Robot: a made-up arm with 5 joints.
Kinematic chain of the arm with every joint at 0, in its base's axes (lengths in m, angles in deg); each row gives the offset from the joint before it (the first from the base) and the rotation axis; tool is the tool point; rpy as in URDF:
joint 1: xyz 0.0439 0 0.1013 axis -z
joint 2: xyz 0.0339 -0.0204 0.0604 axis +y
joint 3: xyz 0.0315 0 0.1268 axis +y
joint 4: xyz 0.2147 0 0.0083 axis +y
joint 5: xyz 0.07 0.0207 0 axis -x
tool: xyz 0 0 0 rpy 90 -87.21 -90
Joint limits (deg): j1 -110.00..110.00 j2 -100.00..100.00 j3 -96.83..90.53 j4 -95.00..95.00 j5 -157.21..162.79
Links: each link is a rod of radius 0.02 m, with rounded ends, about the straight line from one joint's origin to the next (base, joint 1, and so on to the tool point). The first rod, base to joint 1, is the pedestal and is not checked.
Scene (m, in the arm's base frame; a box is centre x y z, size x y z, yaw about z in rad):
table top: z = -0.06
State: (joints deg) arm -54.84 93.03 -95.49 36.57 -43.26
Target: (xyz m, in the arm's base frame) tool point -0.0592 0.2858 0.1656
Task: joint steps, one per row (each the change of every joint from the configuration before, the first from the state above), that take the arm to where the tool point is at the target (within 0.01 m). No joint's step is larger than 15 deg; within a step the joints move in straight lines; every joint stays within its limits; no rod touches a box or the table.
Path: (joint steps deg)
1: -9.16 -11.77 14.07 9.74 0.00
2: -9.15 -11.76 14.07 9.74 0.00
3: -9.16 -11.77 14.06 9.74 0.00
4: -9.16 -11.77 14.07 9.73 0.00
5: -9.15 -11.76 14.07 9.74 0.00
6: -9.16 -11.77 14.07 9.74 0.00

